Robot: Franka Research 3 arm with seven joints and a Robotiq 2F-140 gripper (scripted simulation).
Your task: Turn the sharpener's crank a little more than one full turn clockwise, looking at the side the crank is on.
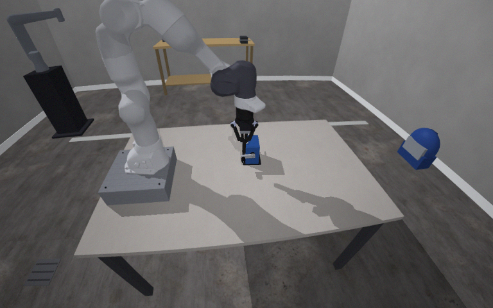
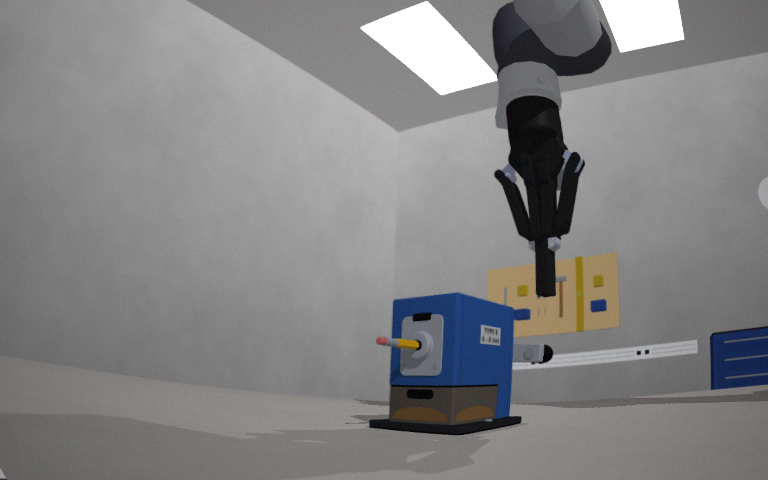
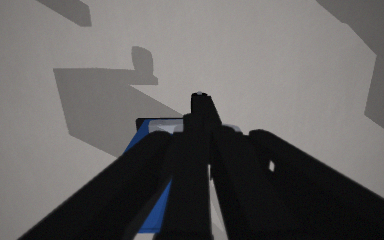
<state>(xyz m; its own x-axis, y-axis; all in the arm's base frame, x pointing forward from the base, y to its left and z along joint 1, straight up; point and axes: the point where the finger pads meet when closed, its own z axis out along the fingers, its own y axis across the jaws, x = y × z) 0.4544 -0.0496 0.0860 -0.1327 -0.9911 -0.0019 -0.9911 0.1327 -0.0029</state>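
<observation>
The black knob is 2 cm to the left of my hand and 10 cm below it.
</observation>
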